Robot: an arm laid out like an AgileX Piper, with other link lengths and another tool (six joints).
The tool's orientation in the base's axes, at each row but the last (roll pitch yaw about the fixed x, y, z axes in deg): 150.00 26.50 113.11; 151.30 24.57 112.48; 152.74 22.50 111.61; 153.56 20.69 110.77; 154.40 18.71 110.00; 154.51 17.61 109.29; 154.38 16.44 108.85; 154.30 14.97 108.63; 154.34 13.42 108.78; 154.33 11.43 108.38; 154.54 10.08 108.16
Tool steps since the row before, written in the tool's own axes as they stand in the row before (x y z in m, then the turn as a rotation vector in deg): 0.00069 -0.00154 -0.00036 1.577 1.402 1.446; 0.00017 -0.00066 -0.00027 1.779 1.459 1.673; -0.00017 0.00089 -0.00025 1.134 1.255 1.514; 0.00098 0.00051 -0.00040 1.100 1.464 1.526; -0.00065 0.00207 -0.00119 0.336 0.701 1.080; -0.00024 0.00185 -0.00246 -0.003 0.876 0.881; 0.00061 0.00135 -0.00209 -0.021 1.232 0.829; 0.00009 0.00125 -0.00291 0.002 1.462 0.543; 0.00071 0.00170 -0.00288 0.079 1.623 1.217; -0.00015 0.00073 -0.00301 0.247 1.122 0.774; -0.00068 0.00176 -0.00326 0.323 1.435 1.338
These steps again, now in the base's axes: -0.00155 -0.00021 -0.00072 1.324 1.832 -1.197; -0.00070 -0.00016 -0.00014 1.428 1.997 -1.437; 0.00060 0.00033 0.00065 1.405 1.366 -1.146; -0.00014 0.00115 0.00020 1.586 1.432 -1.057; 0.00127 0.00048 0.00207 0.997 0.473 -0.743; 0.00035 0.00085 0.00295 1.147 0.264 -0.398; -0.00012 0.00132 0.00219 1.417 0.398 -0.200; -0.00042 0.00081 0.00303 1.459 0.533 0.139; -0.00020 0.00148 0.00308 1.889 0.627 -0.402; -0.00076 0.00023 0.00300 1.215 0.615 -0.256; 0.00019 0.00004 0.00376 1.711 0.787 -0.639
